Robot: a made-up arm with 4 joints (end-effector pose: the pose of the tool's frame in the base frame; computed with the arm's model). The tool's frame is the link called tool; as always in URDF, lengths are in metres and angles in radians.
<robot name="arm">
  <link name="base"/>
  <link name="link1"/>
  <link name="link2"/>
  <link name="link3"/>
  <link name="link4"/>
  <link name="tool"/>
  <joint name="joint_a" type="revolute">
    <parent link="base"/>
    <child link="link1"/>
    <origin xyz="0 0 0.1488"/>
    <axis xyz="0 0 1"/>
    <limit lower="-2.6" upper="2.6" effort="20" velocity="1.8"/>
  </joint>
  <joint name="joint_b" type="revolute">
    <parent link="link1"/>
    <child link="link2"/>
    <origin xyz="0.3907 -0.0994 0.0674" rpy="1.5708 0 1.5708"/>
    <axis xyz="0 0 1"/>
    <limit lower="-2.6" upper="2.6" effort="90" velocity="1.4"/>
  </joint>
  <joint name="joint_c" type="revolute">
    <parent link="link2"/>
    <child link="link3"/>
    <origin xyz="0.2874 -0.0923 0.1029" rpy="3.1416 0 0"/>
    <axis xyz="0 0 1"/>
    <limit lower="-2.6" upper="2.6" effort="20" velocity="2.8"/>
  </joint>
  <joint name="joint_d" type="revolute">
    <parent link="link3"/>
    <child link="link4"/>
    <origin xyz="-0.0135 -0.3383 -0.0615" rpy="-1.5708 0 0"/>
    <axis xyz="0 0 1"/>
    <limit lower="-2.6" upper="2.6" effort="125" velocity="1.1"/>
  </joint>
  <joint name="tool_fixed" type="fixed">
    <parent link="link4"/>
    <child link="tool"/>
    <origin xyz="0.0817 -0.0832 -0.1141" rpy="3.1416 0 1.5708"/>
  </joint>
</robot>
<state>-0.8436 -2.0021 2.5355 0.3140</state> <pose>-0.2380 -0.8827 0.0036 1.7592 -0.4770 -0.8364</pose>
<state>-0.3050 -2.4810 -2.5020 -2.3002</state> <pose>0.3674 -0.6634 0.5623 0.0066 -0.0240 1.9951</pose>
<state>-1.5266 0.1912 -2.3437 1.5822</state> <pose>-0.0858 -0.6422 -0.1523 2.9877 0.0831 -0.9354</pose>
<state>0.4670 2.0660 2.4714 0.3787</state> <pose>0.4044 0.3263 0.8919 -0.3698 -0.1664 0.0871</pose>
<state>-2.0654 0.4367 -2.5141 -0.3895</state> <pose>-0.1380 -0.4336 -0.1843 1.0121 -2.8310 -0.2138</pose>
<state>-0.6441 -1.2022 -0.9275 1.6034</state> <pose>0.5745 -0.2998 0.3321 -0.3033 -0.1578 -2.2305</pose>
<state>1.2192 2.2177 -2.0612 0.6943</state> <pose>0.0289 0.5682 0.2181 -1.1640 -1.6511 0.3350</pose>
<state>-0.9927 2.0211 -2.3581 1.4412</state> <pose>0.5596 -0.3816 0.2920 -2.2188 -0.5061 -1.5202</pose>
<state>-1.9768 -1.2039 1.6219 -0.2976</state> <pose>-0.1601 -0.4227 -0.5277 -1.2229 2.6415 -0.3450</pose>
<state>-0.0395 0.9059 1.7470 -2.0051</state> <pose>0.5316 0.3848 0.7790 -0.5134 0.8402 1.8318</pose>
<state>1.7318 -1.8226 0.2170 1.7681</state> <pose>-0.2226 0.6239 -0.2900 0.3635 -2.0070 -0.0227</pose>
